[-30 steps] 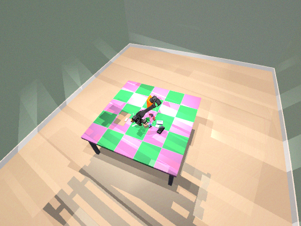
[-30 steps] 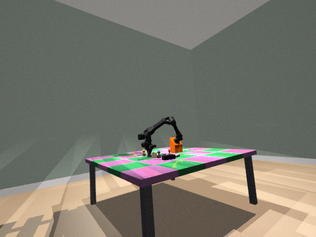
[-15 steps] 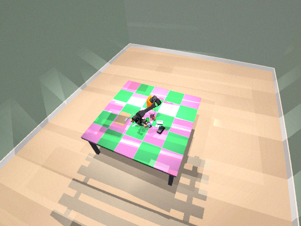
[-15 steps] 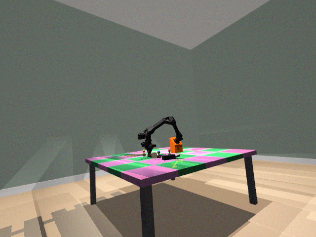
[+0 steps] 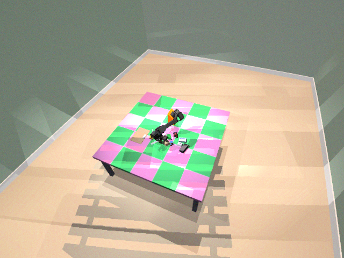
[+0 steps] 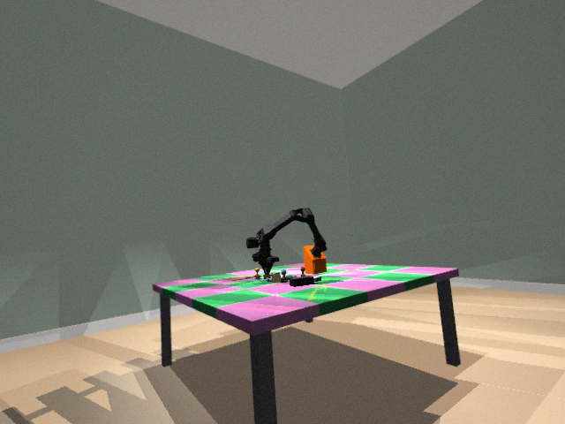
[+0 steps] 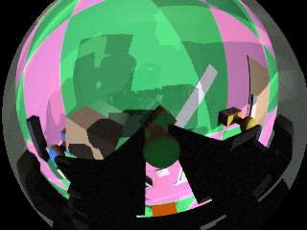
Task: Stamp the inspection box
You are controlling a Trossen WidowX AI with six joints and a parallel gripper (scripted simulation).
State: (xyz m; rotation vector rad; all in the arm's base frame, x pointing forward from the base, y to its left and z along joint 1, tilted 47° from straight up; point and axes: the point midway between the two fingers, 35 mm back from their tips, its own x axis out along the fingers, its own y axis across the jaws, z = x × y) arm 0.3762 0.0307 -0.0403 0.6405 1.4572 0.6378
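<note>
Now: gripper tip 5 cm to the left of the white strip and 3 cm above it. Round my gripper tip: tan block: 1 cm behind, 8 cm to the left, 1 cm below; green-knobbed stamp: right at my gripper tip; yellow-knobbed stamp: 1 cm behind, 12 cm to the right, 1 cm below.
</note>
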